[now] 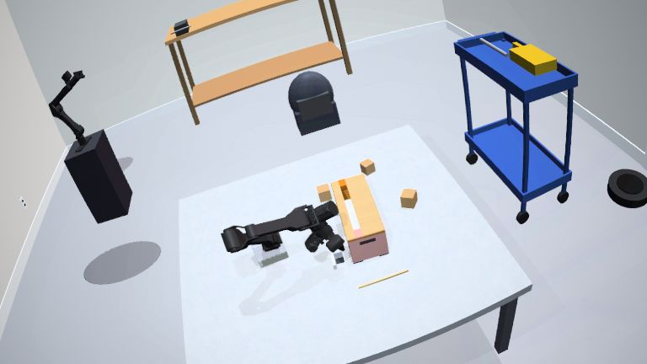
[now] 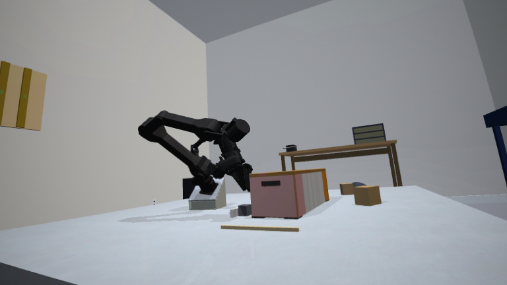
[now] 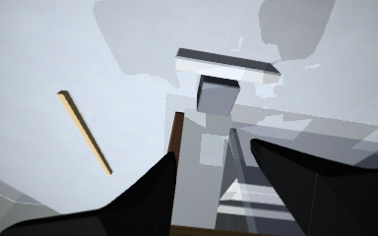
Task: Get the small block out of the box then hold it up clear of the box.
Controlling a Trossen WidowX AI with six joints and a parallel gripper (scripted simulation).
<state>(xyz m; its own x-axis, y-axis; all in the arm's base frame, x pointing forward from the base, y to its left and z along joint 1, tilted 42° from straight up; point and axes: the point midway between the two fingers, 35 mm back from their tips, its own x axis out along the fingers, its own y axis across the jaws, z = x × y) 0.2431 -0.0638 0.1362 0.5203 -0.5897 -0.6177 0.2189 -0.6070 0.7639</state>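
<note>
My gripper tip is now 6 cm above the grey block and 2 cm past it. Round my gripper tip: thin wooden stick (17 cm to the right, 11 cm ahead, 7 cm below); then box (15 cm to the left, 7 cm ahead, 1 cm below).
</note>
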